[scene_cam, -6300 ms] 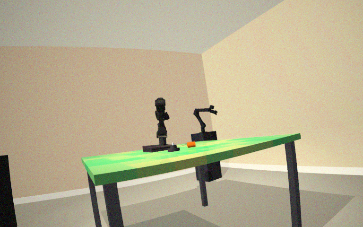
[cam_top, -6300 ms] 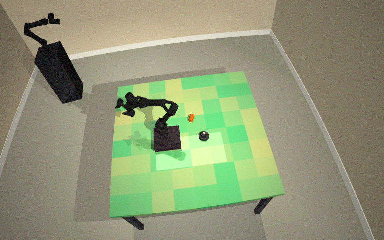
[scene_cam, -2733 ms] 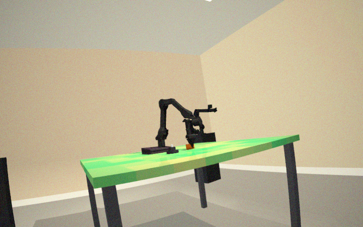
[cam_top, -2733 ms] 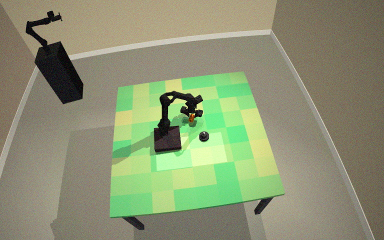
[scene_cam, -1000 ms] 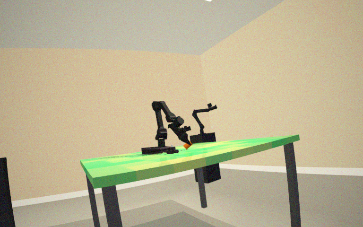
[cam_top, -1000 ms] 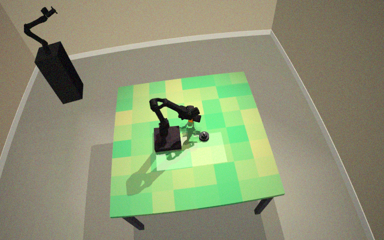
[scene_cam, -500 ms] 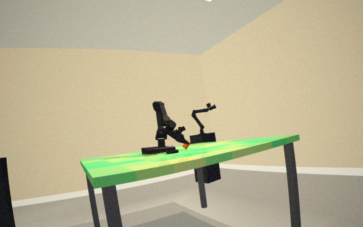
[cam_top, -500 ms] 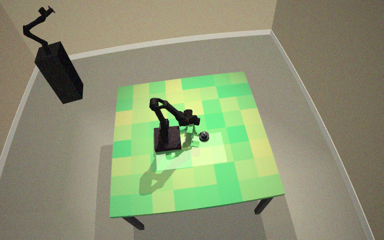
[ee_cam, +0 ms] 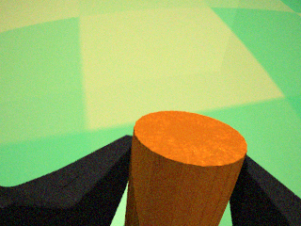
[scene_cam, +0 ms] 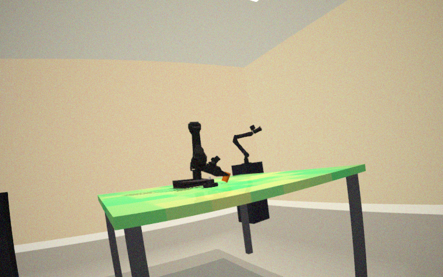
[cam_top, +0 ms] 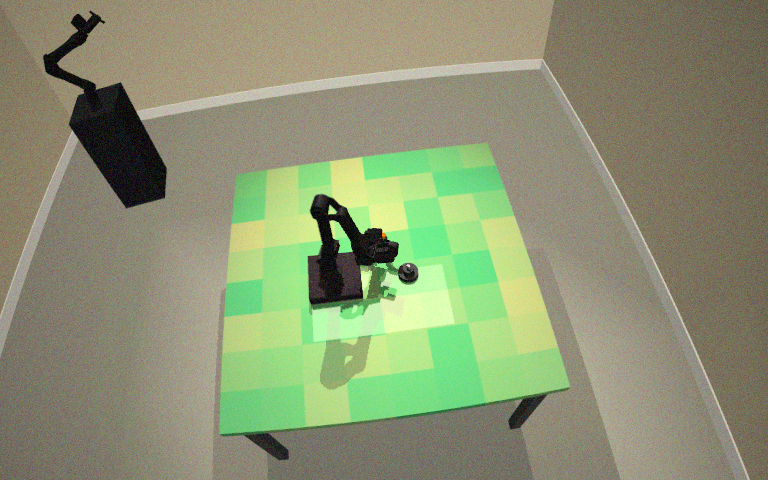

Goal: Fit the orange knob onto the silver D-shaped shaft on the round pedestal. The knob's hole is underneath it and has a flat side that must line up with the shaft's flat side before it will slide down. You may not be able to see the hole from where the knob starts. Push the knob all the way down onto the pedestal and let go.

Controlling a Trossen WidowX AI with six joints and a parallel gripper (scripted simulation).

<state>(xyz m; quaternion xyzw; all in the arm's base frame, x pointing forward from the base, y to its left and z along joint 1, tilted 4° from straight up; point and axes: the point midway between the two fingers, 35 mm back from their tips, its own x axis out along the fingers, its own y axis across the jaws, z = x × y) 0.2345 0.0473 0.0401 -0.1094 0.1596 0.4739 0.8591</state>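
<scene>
Now: gripper tip 10 mm to the left of the orange knob. From my gripper tip the other things lie so: round dark pedestal: 180 mm to the right, 60 mm ahead, 20 mm below.
</scene>
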